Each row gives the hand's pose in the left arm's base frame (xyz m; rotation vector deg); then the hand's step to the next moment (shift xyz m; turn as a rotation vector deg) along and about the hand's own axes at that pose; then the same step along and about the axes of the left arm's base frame.
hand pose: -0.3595 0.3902 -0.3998 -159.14 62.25 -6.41
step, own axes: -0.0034 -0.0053 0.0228 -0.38 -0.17 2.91
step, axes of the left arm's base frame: 0.0039 0.0088 -0.0216 0.20 0.73 -2.84
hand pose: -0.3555 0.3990 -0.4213 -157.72 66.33 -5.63
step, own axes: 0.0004 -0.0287 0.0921 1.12 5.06 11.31
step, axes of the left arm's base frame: 0.0315 0.0302 -0.0860 -1.43 -2.98 -11.99
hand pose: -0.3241 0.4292 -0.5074 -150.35 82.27 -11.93
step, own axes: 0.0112 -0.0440 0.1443 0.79 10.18 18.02
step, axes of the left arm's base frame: 0.0695 0.0225 -0.1324 -4.56 -5.04 -19.57
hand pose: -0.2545 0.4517 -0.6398 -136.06 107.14 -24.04
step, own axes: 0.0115 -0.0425 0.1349 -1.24 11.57 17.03
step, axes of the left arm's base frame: 0.0786 -0.0139 -0.1173 -6.56 -3.33 -19.27
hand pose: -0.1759 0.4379 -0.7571 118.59 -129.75 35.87
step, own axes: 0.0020 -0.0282 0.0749 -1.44 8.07 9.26
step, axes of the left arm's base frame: 0.0460 -0.0254 -0.0604 -5.17 -1.00 -11.19
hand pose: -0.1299 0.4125 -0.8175 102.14 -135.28 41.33
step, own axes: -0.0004 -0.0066 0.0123 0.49 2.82 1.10
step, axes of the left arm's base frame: 0.0087 -0.0062 -0.0090 -2.55 -0.32 -1.67
